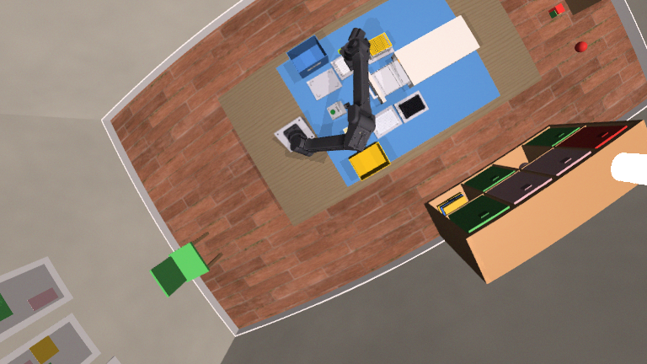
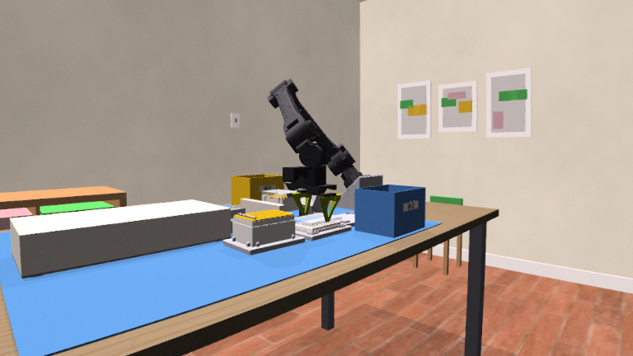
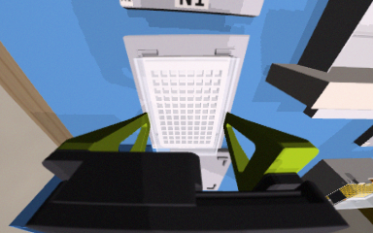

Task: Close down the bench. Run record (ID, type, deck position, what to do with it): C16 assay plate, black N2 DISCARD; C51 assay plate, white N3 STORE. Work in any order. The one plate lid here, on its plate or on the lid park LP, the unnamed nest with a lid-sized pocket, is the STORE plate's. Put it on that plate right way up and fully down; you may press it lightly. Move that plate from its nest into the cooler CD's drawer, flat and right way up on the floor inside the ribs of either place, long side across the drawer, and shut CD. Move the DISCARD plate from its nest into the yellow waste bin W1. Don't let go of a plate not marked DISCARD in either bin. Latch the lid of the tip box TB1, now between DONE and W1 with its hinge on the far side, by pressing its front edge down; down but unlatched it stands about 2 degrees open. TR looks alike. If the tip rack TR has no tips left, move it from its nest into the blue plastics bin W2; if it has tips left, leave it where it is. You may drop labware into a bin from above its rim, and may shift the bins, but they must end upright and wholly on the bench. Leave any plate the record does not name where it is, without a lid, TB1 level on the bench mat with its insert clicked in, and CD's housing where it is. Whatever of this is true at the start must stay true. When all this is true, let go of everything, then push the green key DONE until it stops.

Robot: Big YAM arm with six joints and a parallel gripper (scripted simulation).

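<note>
Right now the plate lid is right at my hand. Also, from my hand: tip rack TR (17 cm ahead, 2 cm to the right, 1 cm above); then nest label N1 (10 cm ahead, 3 cm below, 1 cm to the right); then white plate (2 cm below).
</note>
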